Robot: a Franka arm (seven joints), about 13 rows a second.
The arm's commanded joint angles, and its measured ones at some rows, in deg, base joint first. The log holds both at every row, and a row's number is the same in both.
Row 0, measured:
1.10 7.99 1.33 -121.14 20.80 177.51 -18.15
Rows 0 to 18, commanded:
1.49 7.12 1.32 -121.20 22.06 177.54 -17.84
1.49 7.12 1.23 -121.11 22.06 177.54 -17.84
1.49 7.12 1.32 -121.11 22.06 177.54 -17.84
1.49 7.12 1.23 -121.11 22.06 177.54 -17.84
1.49 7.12 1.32 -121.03 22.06 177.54 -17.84
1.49 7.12 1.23 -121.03 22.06 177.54 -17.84
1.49 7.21 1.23 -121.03 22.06 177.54 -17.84
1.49 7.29 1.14 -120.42 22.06 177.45 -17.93
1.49 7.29 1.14 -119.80 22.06 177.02 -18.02
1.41 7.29 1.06 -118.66 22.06 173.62 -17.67
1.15 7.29 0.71 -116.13 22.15 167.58 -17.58
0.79 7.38 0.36 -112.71 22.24 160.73 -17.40
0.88 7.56 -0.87 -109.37 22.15 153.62 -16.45
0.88 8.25 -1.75 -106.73 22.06 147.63 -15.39
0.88 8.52 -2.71 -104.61 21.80 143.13 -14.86
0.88 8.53 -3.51 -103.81 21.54 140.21 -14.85
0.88 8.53 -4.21 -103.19 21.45 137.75 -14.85
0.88 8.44 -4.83 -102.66 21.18 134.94 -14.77
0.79 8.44 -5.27 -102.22 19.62 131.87 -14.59
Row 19, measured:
0.99 7.71 -4.65 -104.16 20.72 137.32 -15.64
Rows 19 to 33, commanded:
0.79 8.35 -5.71 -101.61 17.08 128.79 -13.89
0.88 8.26 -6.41 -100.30 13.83 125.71 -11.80
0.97 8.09 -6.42 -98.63 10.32 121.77 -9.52
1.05 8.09 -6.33 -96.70 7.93 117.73 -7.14
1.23 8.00 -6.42 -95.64 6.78 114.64 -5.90
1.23 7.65 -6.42 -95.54 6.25 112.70 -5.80
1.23 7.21 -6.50 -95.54 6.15 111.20 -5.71
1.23 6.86 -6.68 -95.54 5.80 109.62 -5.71
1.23 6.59 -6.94 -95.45 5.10 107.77 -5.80
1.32 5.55 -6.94 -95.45 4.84 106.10 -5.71
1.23 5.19 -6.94 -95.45 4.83 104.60 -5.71
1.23 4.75 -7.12 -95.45 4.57 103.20 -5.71
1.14 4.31 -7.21 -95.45 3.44 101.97 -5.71
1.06 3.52 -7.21 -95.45 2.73 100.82 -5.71
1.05 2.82 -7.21 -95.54 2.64 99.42 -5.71
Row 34, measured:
1.03 4.74 -7.21 -95.53 4.07 102.73 -6.69
